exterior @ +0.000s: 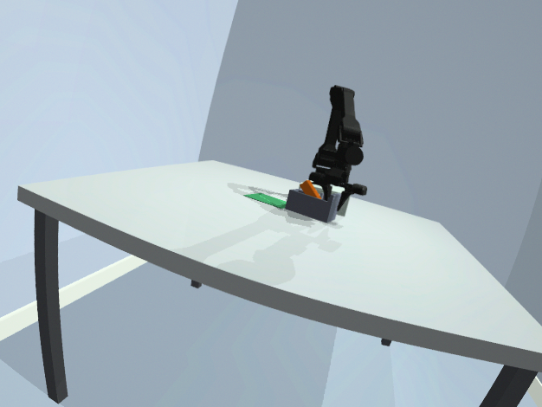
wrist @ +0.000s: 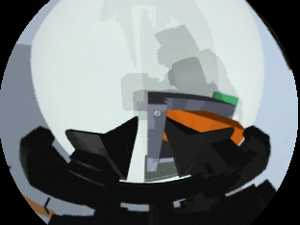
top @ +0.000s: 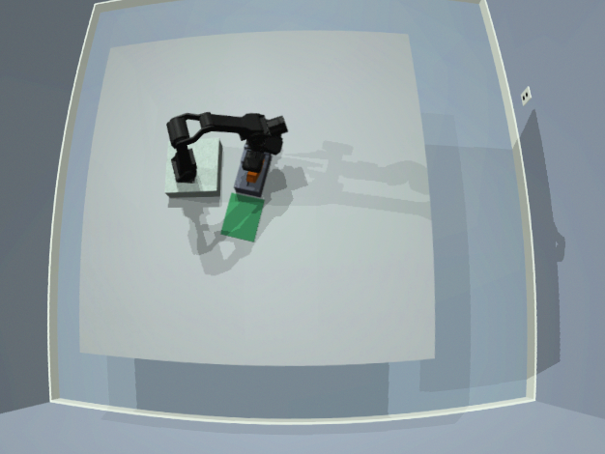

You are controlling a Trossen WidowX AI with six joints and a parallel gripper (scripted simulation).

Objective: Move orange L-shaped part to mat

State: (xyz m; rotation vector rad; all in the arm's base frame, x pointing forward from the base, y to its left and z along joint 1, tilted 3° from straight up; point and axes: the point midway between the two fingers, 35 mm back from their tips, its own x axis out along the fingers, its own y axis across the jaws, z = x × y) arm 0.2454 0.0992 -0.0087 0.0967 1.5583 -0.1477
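Now: the orange L-shaped part 2 cm behind my gripper tip, 6 cm to the right of it and 1 cm above it. Round my gripper tip: green mat: 4 cm behind, 22 cm to the right, 5 cm below.
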